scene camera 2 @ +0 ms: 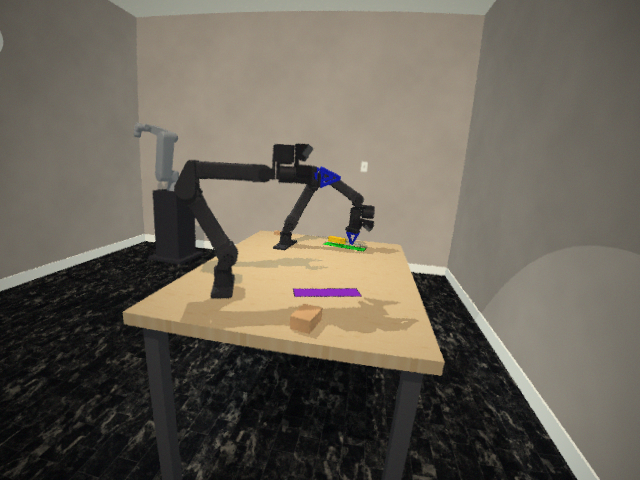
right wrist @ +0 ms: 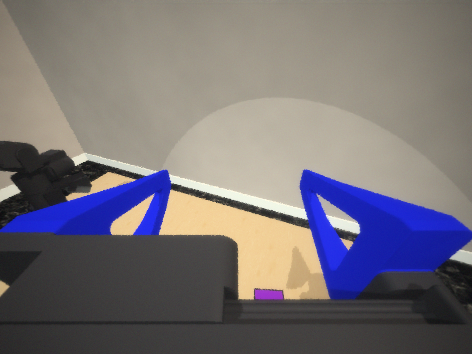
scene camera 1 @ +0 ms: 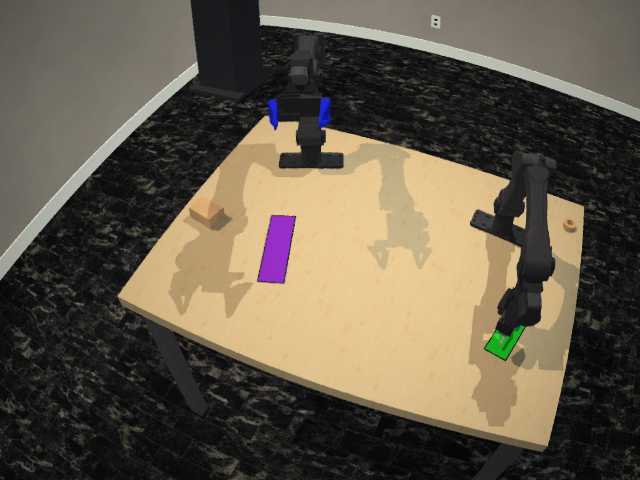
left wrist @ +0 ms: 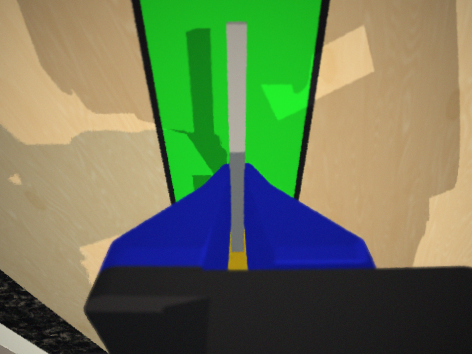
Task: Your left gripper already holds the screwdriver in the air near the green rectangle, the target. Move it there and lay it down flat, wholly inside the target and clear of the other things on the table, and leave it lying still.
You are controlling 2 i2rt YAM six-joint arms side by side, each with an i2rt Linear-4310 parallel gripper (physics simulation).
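Note:
The screwdriver [scene camera 2: 337, 240] [left wrist: 237, 90] has a yellow handle and a long grey shaft. My left gripper [scene camera 2: 352, 242] [left wrist: 237, 175] is shut on it and holds it low over the green rectangle [scene camera 1: 509, 349] [scene camera 2: 356, 248] [left wrist: 280, 45]. In the left wrist view the shaft points up the picture, roughly along the rectangle and between its long edges; its shadow lies on the green, a little apart to the left. The handle is mostly hidden there by the fingers and gripper body. My right gripper [scene camera 1: 299, 126] [scene camera 2: 338, 177] [right wrist: 235, 177] is open and empty, raised far from the target.
A purple rectangle [scene camera 1: 276, 249] [scene camera 2: 326, 292] [right wrist: 269, 294] lies on the table [scene camera 1: 361, 310]. An orange-tan block [scene camera 1: 206, 211] [scene camera 2: 306, 318] stands near the table's left edge in scene camera 1. A small tan ring [scene camera 1: 564, 226] lies behind the left arm's base, near the right edge.

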